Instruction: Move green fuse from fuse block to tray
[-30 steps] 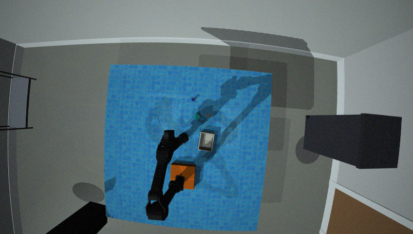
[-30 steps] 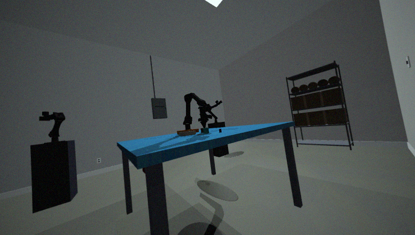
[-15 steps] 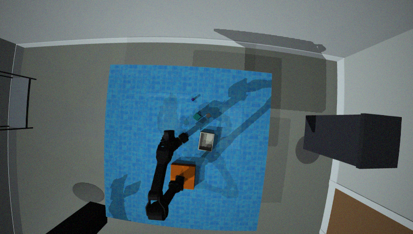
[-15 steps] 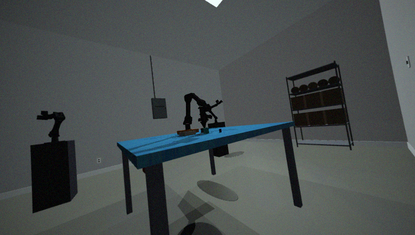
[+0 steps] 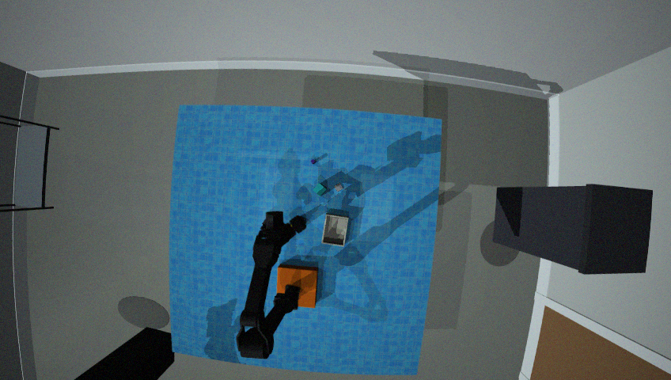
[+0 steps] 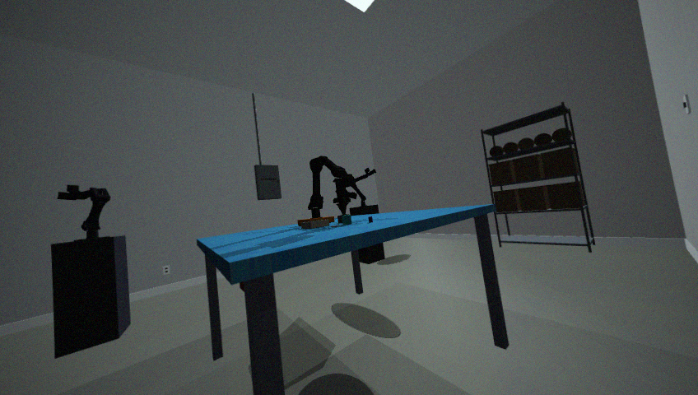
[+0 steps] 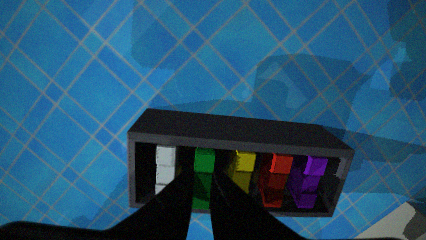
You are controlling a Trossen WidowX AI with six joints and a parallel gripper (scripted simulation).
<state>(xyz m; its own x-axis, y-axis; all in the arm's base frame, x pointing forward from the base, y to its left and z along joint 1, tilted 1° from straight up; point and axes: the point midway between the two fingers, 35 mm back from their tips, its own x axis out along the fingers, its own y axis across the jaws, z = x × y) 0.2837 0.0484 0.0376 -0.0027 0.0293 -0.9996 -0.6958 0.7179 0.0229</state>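
Right now my gripper tip is 3 cm short of the grey tray, 20 cm to the left of it and 4 cm above it. The rest, counted from my gripper tip: grey square (22 cm ahead, 19 cm to the right, 4 cm below); then teal cube (20 cm ahead, 11 cm to the right, 2 cm below); then purple piece (31 cm ahead, 6 cm to the right, 3 cm below).
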